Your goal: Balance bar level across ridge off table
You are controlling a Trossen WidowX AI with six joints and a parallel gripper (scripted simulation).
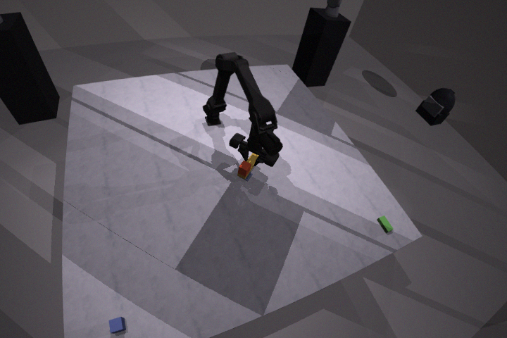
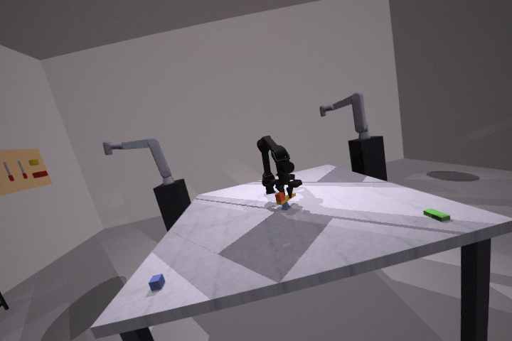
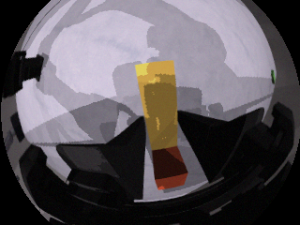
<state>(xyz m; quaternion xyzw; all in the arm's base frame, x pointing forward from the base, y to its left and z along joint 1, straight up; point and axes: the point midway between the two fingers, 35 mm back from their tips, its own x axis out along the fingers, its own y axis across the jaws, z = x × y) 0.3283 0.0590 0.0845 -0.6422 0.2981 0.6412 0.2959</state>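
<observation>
My gripper tip is 20 mm short of the yellow bar, 30 mm to the left of it and 10 mm below it. Also, from my gripper tip: blue cube (410 mm ahead, 560 mm to the right, 30 mm below); then green flat block (410 mm ahead, 440 mm to the left, 40 mm below).
</observation>
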